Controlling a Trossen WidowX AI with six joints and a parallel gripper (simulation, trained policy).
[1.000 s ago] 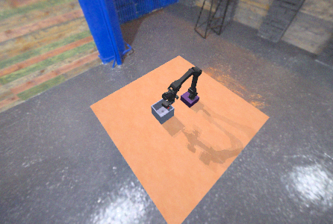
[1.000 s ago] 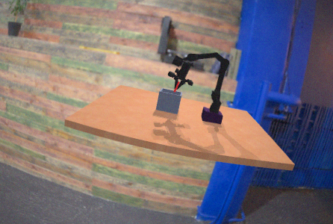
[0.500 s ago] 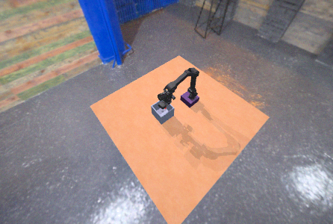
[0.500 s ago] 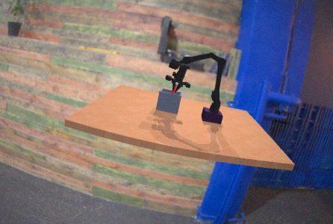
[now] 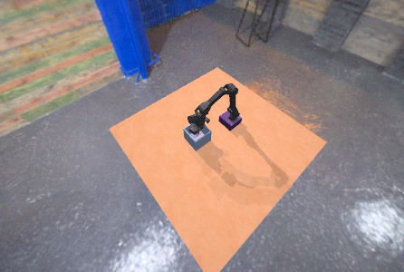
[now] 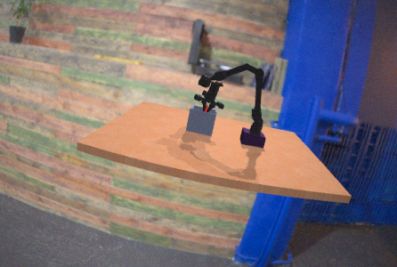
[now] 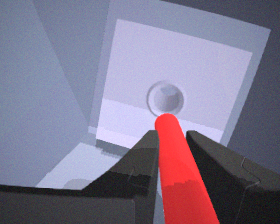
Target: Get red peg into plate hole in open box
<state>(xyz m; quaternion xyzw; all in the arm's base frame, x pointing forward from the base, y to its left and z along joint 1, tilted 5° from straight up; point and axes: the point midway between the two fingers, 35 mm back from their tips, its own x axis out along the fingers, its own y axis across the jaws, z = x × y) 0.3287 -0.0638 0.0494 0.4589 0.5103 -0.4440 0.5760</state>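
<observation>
The red peg lies 20 mm above my gripper tip. Round my gripper tip: pale plate 60 mm below, 10 mm ahead.
</observation>
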